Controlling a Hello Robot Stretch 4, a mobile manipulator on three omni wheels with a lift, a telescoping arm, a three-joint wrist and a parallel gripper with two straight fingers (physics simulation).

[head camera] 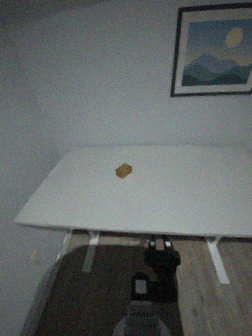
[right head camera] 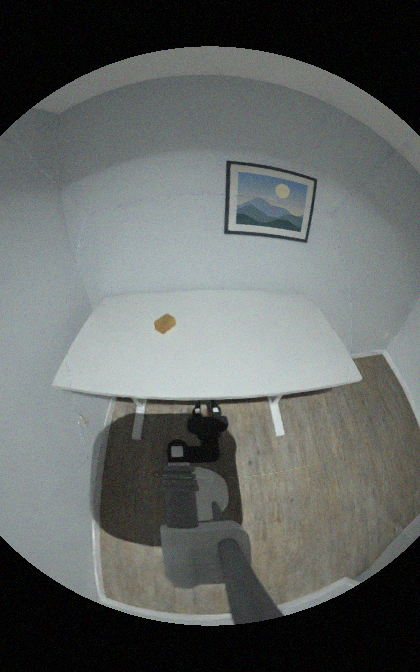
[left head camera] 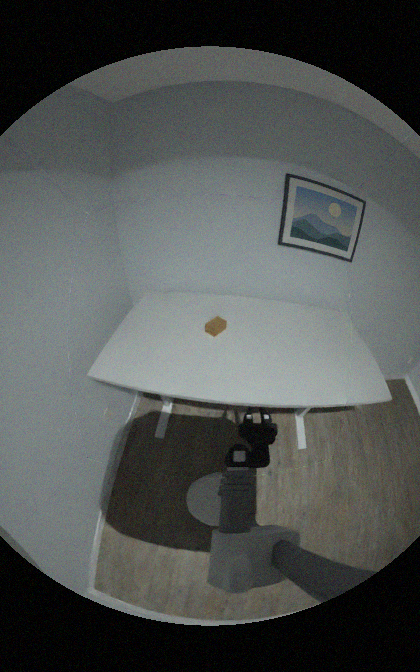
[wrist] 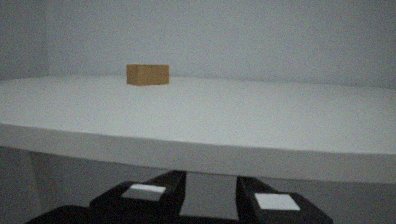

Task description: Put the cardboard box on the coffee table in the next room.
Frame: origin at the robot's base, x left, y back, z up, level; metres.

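Where they show: gripper, fingertip midpoint: (wrist: pixel 210 183).
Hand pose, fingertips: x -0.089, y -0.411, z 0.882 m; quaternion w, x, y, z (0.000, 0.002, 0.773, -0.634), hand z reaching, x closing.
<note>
After its pixels a point has its place.
The cardboard box (head camera: pixel 123 171) @(y -0.762, x 0.085, z 0.971 m) (left head camera: pixel 216 326) (right head camera: pixel 165 324) (wrist: pixel 148 75) @(y -0.766, x 0.075, z 0.946 m) is small and orange-brown. It lies on a white table (head camera: pixel 170 200) @(y -0.566, x -0.173, z 0.922 m) (left head camera: pixel 280 365) (right head camera: pixel 240 350) (wrist: pixel 250 120) @(y -0.464, x -0.124, z 0.922 m), left of the middle and towards the back. My gripper (head camera: pixel 161 239) (left head camera: pixel 257 413) (right head camera: pixel 206 406) (wrist: pixel 210 183) @(y -0.411, x -0.089, z 0.882 m) is open, with nothing between its fingers. It is at the table's front edge, apart from the box. In the wrist view the fingers show below the edge of the table top, and the box stands up and to the left. The fingertips are partly hidden by the edge in the head views. The coffee table does not show.
The table's white legs (head camera: pixel 218 260) (left head camera: pixel 300 430) (right head camera: pixel 277 417) reach down to the wooden floor on both sides of my gripper. A wall stands close on the left and another behind the table. A framed mountain picture (head camera: pixel 217 55) @(y -1.157, x -0.510, z 1.526 m) (left head camera: pixel 322 217) (right head camera: pixel 270 200) hangs on the back wall.
</note>
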